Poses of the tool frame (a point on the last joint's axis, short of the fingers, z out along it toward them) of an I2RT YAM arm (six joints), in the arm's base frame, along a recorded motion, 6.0 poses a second.
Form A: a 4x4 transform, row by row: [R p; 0 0 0 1], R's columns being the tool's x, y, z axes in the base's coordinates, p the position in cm. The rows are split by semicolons.
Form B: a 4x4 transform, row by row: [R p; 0 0 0 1], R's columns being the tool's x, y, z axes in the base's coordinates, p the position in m. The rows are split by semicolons. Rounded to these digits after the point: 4 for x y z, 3 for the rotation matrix.
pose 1, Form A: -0.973 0.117 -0.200 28.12; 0.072 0.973 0.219 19.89; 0.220 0.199 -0.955 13.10; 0 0 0 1
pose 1, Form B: -0.973 0.117 -0.200 0.2812; 0.072 0.973 0.219 0.1989; 0.220 0.199 -0.955 0.1310; 0 0 0 1
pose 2, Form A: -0.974 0.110 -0.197 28.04; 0.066 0.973 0.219 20.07; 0.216 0.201 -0.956 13.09; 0 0 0 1
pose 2, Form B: -0.974 0.110 -0.197 0.2804; 0.066 0.973 0.219 0.2007; 0.216 0.201 -0.956 0.1309; 0 0 0 1
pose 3, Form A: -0.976 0.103 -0.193 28.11; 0.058 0.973 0.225 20.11; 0.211 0.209 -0.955 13.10; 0 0 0 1
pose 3, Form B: -0.976 0.103 -0.193 0.2811; 0.058 0.973 0.225 0.2011; 0.211 0.209 -0.955 0.1310; 0 0 0 1
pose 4, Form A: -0.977 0.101 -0.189 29.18; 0.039 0.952 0.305 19.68; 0.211 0.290 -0.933 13.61; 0 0 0 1
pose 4, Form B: -0.977 0.101 -0.189 0.2918; 0.039 0.952 0.305 0.1968; 0.211 0.290 -0.933 0.1361; 0 0 0 1
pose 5, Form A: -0.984 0.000 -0.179 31.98; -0.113 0.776 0.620 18.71; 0.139 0.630 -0.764 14.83; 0 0 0 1
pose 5, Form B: -0.984 0.000 -0.179 0.3198; -0.113 0.776 0.620 0.1871; 0.139 0.630 -0.764 0.1483; 0 0 0 1
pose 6, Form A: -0.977 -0.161 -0.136 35.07; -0.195 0.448 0.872 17.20; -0.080 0.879 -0.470 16.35; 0 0 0 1
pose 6, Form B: -0.977 -0.161 -0.136 0.3507; -0.195 0.448 0.872 0.1720; -0.080 0.879 -0.470 0.1635; 0 0 0 1
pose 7, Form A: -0.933 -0.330 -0.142 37.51; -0.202 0.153 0.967 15.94; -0.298 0.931 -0.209 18.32; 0 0 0 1
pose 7, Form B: -0.933 -0.330 -0.142 0.3751; -0.202 0.153 0.967 0.1594; -0.298 0.931 -0.209 0.1832; 0 0 0 1
